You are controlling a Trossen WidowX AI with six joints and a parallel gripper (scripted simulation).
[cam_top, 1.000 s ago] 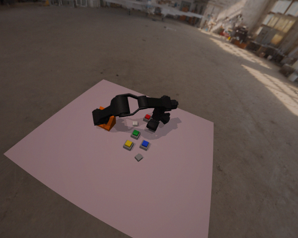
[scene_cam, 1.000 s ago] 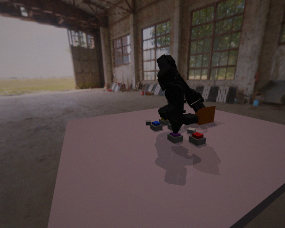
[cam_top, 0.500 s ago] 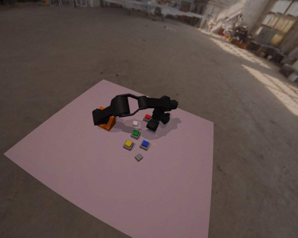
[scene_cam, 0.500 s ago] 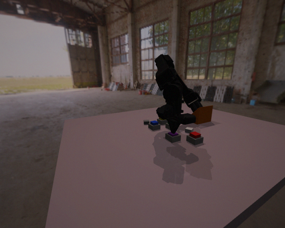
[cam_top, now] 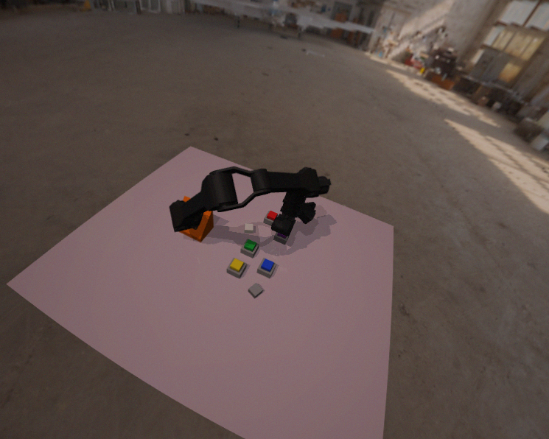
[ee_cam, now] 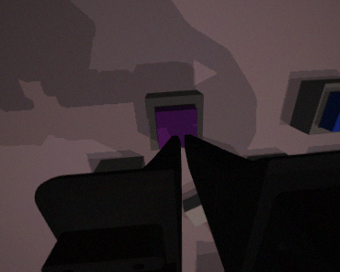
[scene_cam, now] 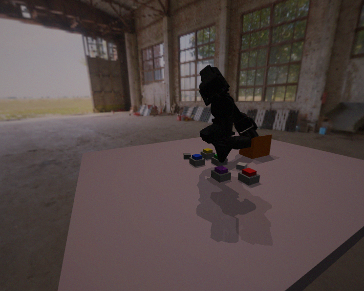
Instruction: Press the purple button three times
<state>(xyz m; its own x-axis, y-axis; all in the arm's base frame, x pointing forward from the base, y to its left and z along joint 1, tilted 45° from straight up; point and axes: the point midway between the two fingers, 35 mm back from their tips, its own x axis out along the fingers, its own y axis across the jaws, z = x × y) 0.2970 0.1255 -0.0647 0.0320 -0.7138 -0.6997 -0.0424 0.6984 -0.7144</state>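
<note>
My gripper tip is now 30 mm above the purple button. From my gripper tip the other things lie so: green button: 110 mm to the right, 80 mm behind, 30 mm below; small white block: 120 mm behind, 50 mm below, 30 mm to the right; red button: 70 mm behind, 60 mm to the left, 30 mm below.
</note>
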